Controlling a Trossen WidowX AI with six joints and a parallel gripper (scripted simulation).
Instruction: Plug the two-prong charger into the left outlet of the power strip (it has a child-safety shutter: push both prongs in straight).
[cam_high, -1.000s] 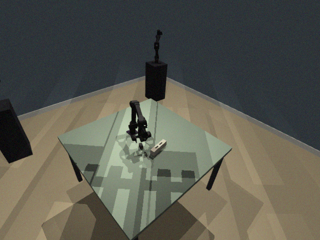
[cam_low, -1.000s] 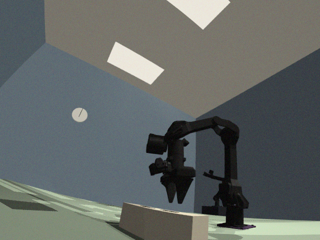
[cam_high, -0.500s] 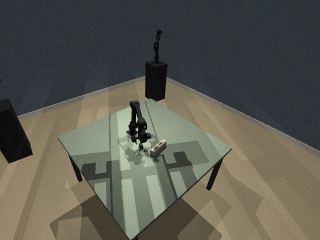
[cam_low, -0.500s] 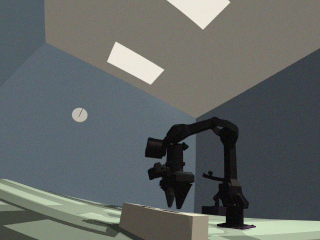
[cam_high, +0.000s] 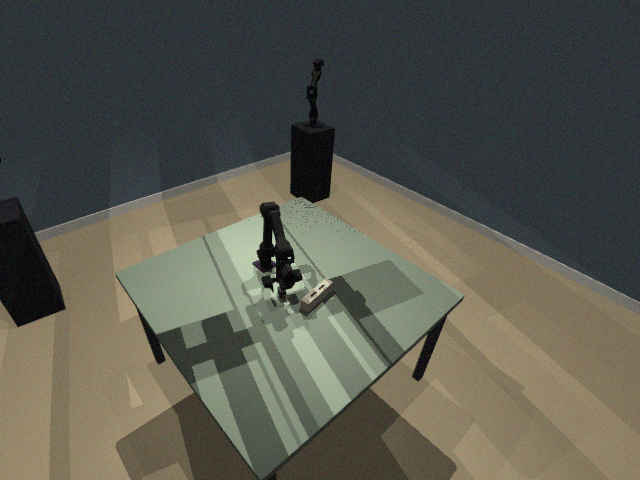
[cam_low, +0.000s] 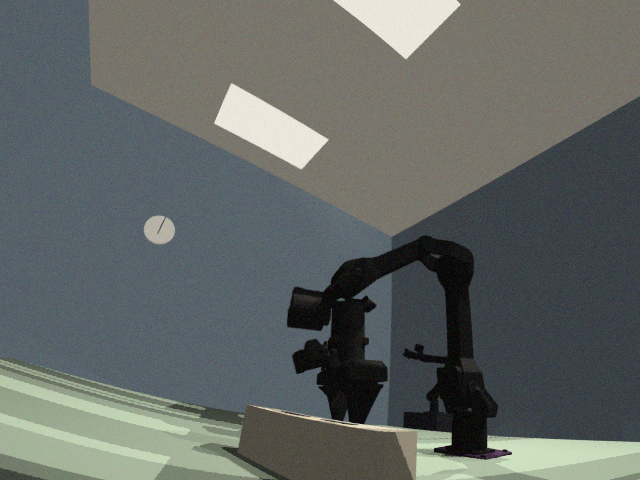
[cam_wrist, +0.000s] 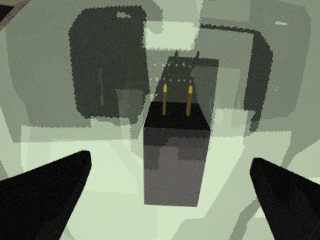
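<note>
The black two-prong charger is 1 cm to the right of my gripper tip, 1 cm below it and 1 cm ahead of it.
</note>
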